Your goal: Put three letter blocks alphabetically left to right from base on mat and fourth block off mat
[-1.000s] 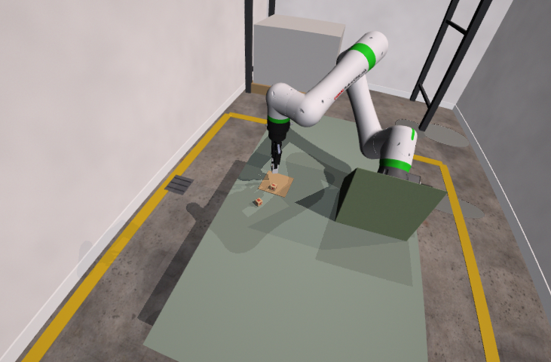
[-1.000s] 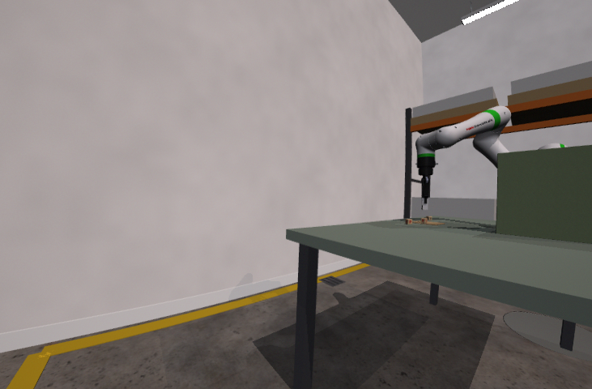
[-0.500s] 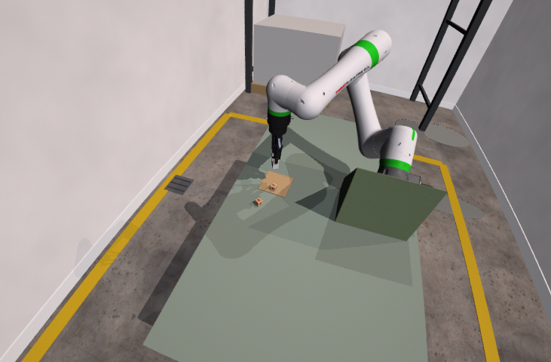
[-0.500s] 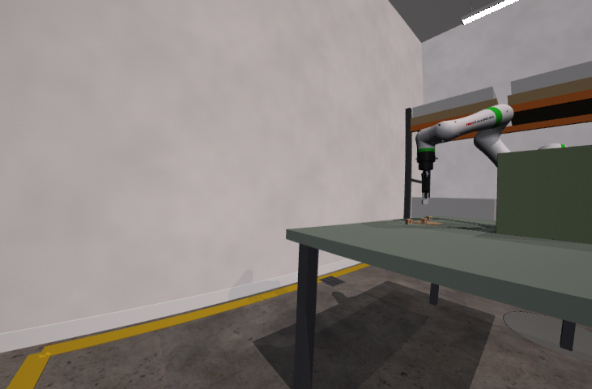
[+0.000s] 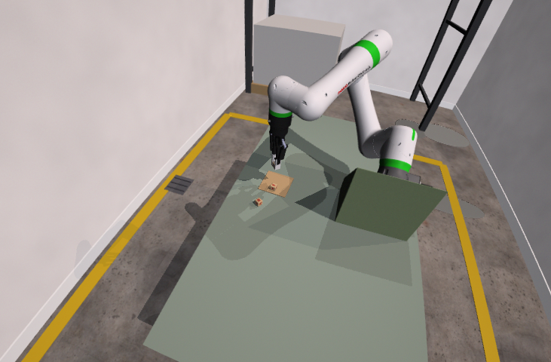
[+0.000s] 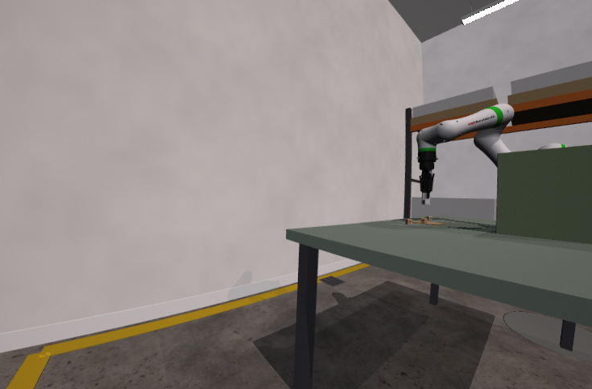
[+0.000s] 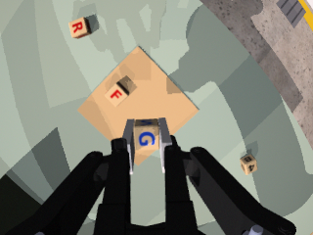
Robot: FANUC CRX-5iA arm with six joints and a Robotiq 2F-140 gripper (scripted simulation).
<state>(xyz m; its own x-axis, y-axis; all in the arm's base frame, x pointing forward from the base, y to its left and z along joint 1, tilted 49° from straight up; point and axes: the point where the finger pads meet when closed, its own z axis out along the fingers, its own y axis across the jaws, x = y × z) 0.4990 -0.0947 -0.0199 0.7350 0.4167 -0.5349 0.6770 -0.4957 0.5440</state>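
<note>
Right now the tan mat is 10 mm behind my hand, 10 mm to the left of it and 140 mm below it. The rest, counted from my hand: R block (30 mm ahead, 160 mm to the left, 120 mm below).
</note>
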